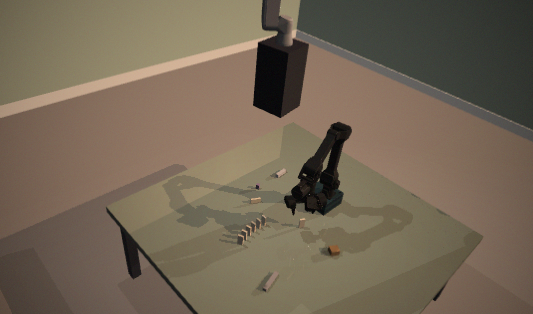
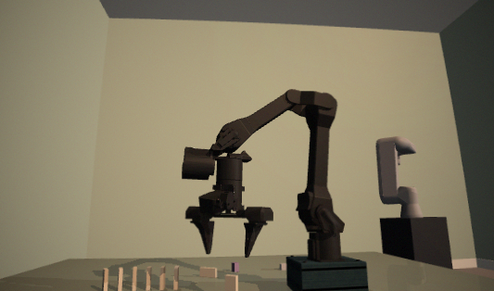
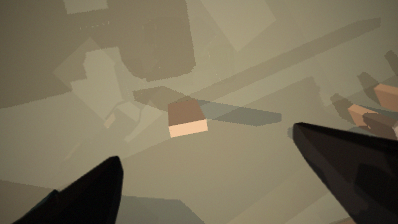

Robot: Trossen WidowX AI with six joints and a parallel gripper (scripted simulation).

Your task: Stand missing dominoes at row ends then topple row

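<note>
My gripper tip is now 32 cm to the left of the purple cube, 9 cm past it and 8 cm above it. From my gripper tip the other things lie so: grey bar 34 cm ahead, 8 cm to the left, 8 cm below; orange block 20 cm to the left, 8 cm below, 3 cm ahead.
</note>
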